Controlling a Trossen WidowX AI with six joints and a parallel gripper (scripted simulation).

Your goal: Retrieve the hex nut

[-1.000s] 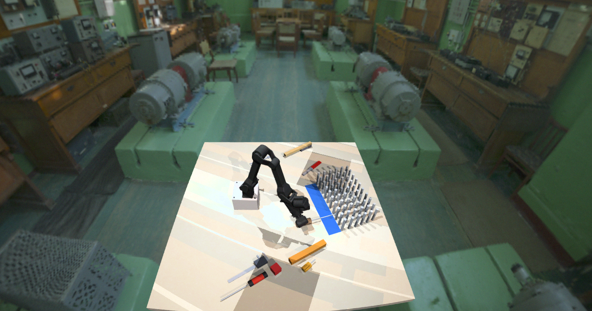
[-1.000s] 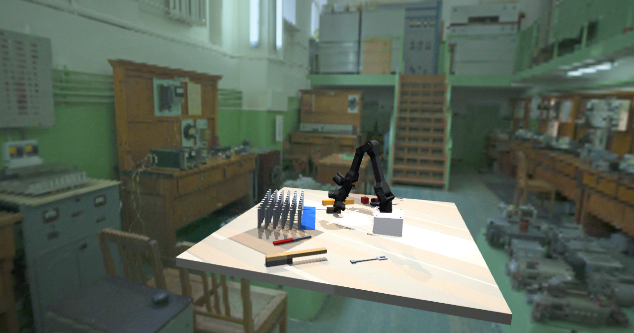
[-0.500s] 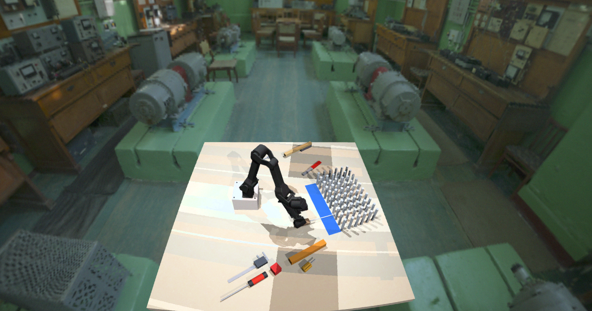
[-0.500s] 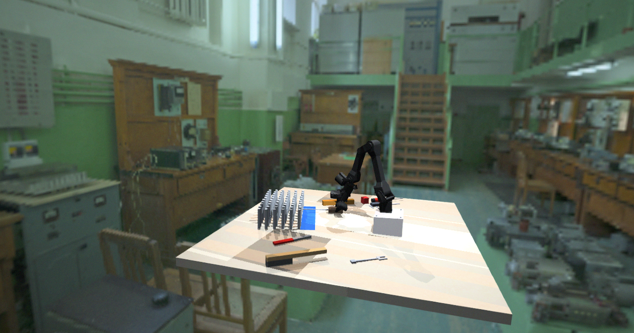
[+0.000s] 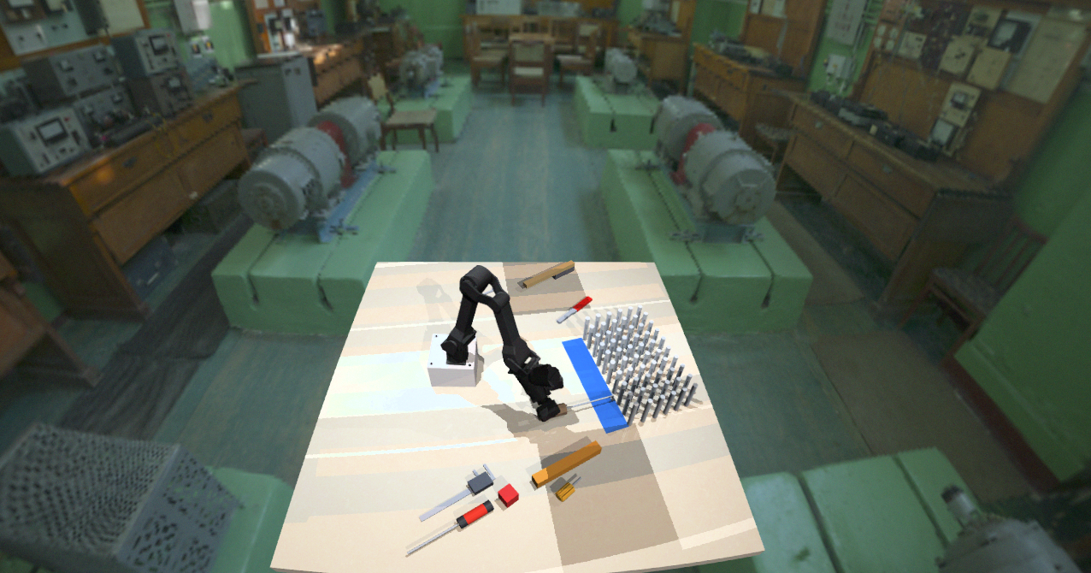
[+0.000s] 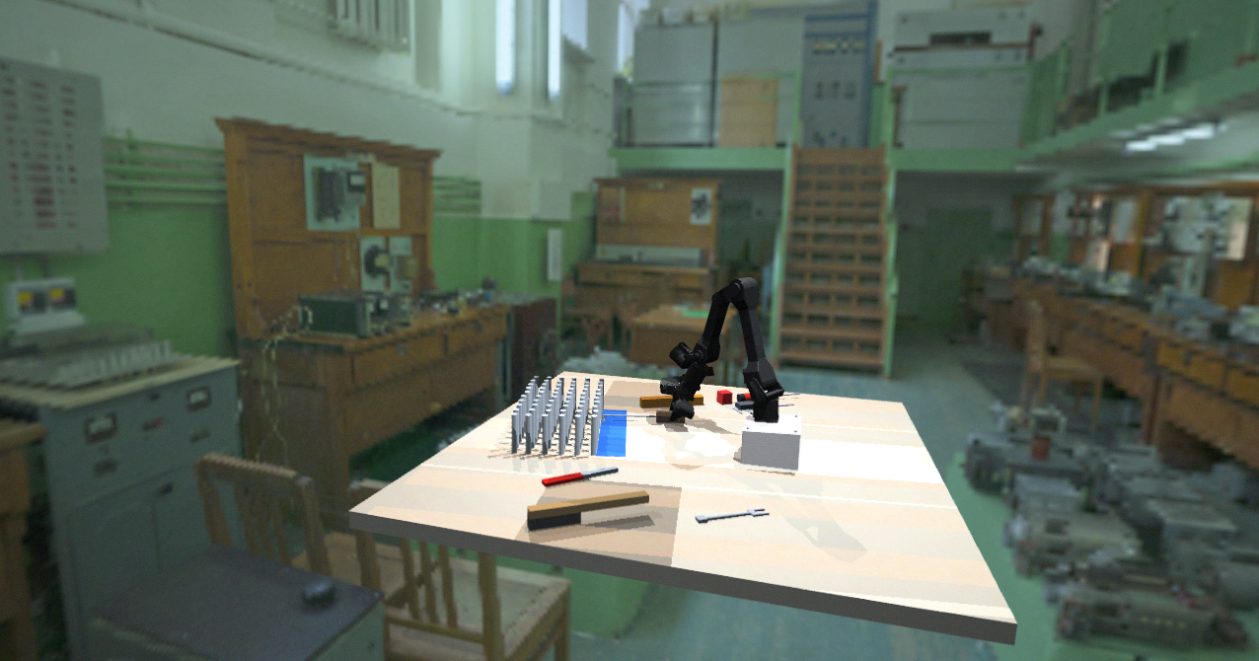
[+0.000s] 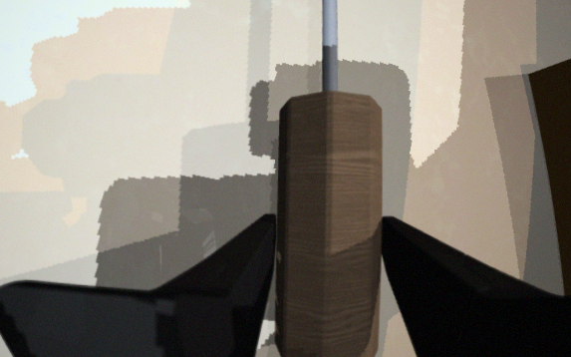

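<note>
The grey wrench lies 57 cm to the left of my gripper tip, 27 cm behind it and 2 cm below it. The rest, counted from my gripper tip: yellow-handled scraper: 26 cm to the right, 3 cm ahead; then blue taped strip: 15 cm ahead, 13 cm to the left, 2 cm below; then orange bar: 18 cm to the right, 4 cm ahead.
</note>
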